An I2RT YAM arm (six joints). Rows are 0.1 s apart.
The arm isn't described. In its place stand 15 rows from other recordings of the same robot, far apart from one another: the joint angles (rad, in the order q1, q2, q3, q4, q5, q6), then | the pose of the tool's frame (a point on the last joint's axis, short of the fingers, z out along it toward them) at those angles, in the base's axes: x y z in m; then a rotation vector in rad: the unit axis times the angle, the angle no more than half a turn.
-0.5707 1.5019 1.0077 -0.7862 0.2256 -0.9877 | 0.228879 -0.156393 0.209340 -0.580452 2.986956 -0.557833
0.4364 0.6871 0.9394 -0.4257 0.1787 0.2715 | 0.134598 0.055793 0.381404 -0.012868 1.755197 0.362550
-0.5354 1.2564 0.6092 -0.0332 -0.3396 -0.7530 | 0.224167 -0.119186 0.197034 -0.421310 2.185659 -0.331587
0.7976 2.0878 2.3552 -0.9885 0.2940 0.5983 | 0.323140 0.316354 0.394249 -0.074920 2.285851 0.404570
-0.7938 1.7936 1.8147 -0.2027 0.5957 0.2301 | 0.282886 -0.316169 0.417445 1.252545 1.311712 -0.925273
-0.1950 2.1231 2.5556 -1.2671 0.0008 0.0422 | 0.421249 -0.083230 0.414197 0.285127 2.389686 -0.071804
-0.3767 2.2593 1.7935 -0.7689 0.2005 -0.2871 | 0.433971 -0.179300 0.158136 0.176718 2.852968 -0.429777
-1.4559 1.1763 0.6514 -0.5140 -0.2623 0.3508 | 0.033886 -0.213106 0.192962 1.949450 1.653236 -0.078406
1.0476 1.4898 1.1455 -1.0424 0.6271 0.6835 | 0.152170 0.222003 0.249330 -0.383009 2.498222 -0.353413
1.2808 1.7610 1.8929 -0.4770 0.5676 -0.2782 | 0.133512 0.380485 0.429253 -1.016471 1.560946 0.149872
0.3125 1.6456 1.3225 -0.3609 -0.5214 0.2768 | 0.348894 0.131358 0.289603 -0.330078 2.278295 0.897997
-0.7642 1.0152 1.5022 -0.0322 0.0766 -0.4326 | 0.119078 -0.117907 0.553569 0.267026 1.155446 -1.105763
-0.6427 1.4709 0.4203 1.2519 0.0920 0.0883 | 0.217972 -0.167292 0.215300 0.569143 1.268281 -0.526612
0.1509 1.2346 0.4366 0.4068 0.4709 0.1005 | 0.244293 0.020810 0.188888 0.257640 1.911200 -0.293425
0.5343 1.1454 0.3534 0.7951 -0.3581 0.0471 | 0.194336 0.129489 0.222070 -0.663631 1.473397 0.732826
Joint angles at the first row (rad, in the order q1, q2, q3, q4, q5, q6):
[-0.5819, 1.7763, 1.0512, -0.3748, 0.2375, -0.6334]
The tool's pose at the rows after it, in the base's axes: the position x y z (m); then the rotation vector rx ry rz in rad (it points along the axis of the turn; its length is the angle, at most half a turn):
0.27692 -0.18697 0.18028 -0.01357 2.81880 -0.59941
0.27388 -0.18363 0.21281 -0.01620 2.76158 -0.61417
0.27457 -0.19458 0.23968 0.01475 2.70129 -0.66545
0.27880 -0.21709 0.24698 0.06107 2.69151 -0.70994
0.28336 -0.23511 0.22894 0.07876 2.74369 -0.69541
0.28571 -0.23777 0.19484 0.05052 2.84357 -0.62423
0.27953 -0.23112 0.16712 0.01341 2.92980 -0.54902
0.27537 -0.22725 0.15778 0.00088 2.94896 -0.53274
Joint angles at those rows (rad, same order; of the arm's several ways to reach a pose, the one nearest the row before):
[-0.5728, 1.6985, 1.0630, -0.4824, 0.1993, -0.6285]
[-0.5709, 1.6245, 1.1072, -0.5468, 0.1841, -0.6304]
[-0.5972, 1.6058, 1.1816, -0.5720, 0.1837, -0.6407]
[-0.6422, 1.6573, 1.2598, -0.5751, 0.1936, -0.6567]
[-0.6739, 1.7386, 1.2900, -0.5686, 0.1947, -0.6720]
[-0.6758, 1.8149, 1.2651, -0.5690, 0.1921, -0.6846]
[-0.6727, 1.8469, 1.2060, -0.5697, 0.1860, -0.6975]
[-0.6716, 1.8477, 1.1698, -0.5530, 0.1852, -0.7029]

